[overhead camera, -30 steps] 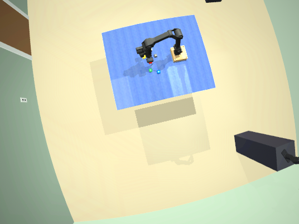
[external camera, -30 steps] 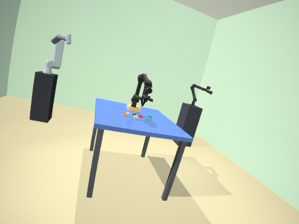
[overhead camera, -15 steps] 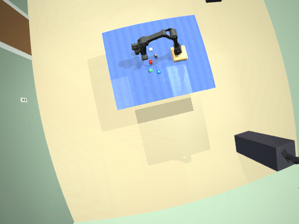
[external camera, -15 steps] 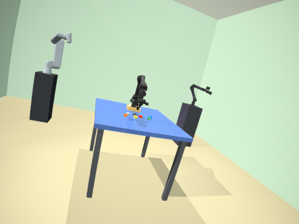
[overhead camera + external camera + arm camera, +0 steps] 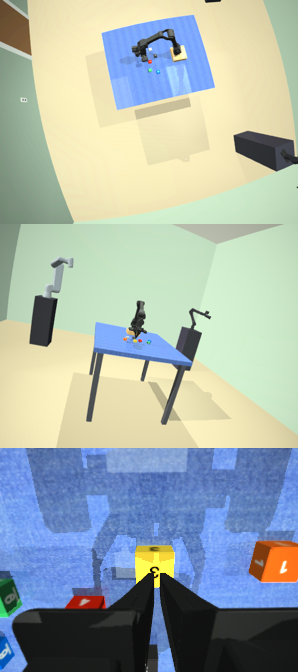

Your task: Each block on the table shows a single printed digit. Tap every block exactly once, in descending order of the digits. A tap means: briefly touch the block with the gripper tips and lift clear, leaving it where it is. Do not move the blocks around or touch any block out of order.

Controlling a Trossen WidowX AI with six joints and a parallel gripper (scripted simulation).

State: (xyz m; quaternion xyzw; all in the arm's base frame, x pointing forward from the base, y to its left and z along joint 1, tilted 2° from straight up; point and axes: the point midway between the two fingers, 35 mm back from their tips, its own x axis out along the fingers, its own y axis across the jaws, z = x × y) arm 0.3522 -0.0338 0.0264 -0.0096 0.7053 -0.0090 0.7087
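My gripper tip is 3 cm above the yellow block. The rest, counted from my gripper tip: red block (7 cm to the left, 6 cm behind, 3 cm below); then dark grey block (13 cm behind, 3 cm below, 1 cm to the left); then orange block (11 cm to the right, 3 cm below).
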